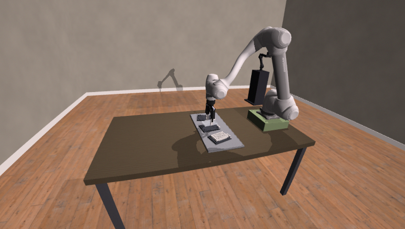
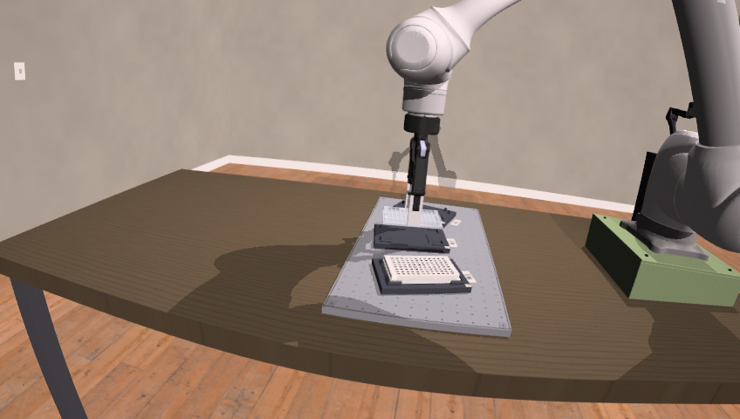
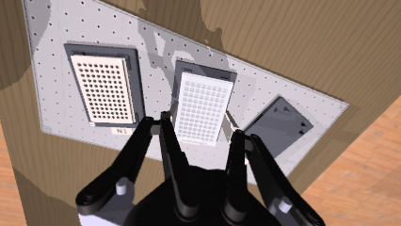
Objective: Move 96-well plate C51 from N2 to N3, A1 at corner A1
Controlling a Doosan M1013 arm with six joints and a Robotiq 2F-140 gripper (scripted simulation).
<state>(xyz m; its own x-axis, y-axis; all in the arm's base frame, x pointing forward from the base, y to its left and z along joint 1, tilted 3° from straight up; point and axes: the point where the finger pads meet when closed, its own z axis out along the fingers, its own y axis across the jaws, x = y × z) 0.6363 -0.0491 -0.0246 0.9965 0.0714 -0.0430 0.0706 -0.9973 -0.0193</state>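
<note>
The landing nest N3 is 7 cm below my hand. Also, from my hand: N3 label: 10 cm behind, 8 cm below, 1 cm to the right; nest N2: 19 cm to the right, 7 cm below, 3 cm behind; N2 label: 15 cm to the right, 12 cm behind, 8 cm below.
</note>
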